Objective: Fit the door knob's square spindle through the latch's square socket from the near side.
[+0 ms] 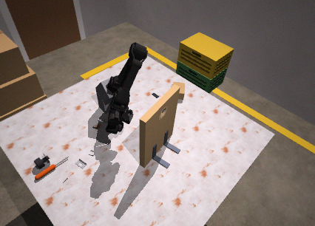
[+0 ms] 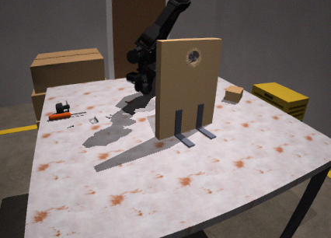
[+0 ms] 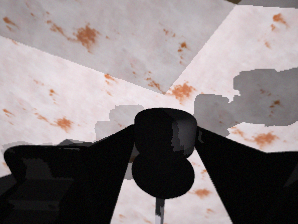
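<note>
The black door knob lies 4 cm behind my hand, 1 cm to the right of it and 2 cm below it. Round my hand: orange-handled screwdriver: 21 cm behind, 34 cm to the right, 16 cm below; small wooden block: 11 cm ahead, 59 cm to the left, 14 cm below.
</note>
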